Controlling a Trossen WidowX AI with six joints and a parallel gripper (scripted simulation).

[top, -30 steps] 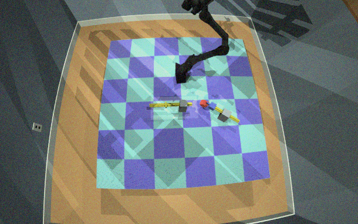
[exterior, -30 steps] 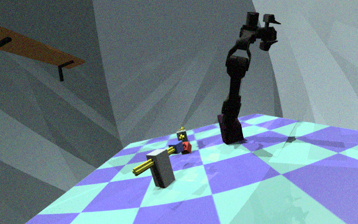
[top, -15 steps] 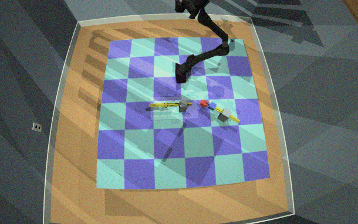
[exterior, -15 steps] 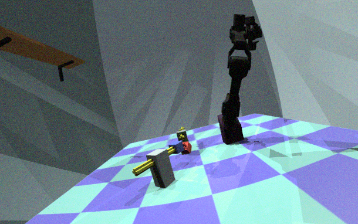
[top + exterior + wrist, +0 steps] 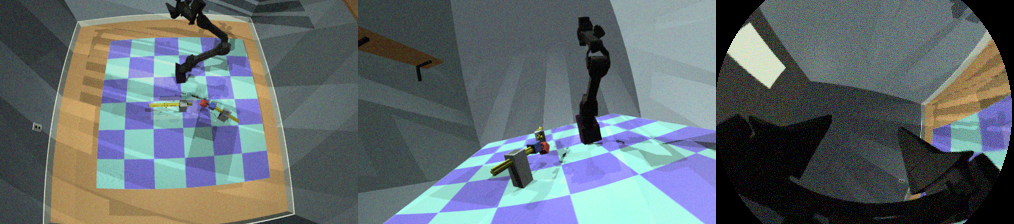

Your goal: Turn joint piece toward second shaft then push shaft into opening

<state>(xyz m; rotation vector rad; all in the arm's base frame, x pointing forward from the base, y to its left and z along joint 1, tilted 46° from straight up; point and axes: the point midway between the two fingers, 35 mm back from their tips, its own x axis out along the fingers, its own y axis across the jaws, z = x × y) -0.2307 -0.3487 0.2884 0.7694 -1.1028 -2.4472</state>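
Now: the reddish joint piece 52 cm below my gripper tip, 51 cm ahead of it and 17 cm to the left of it.
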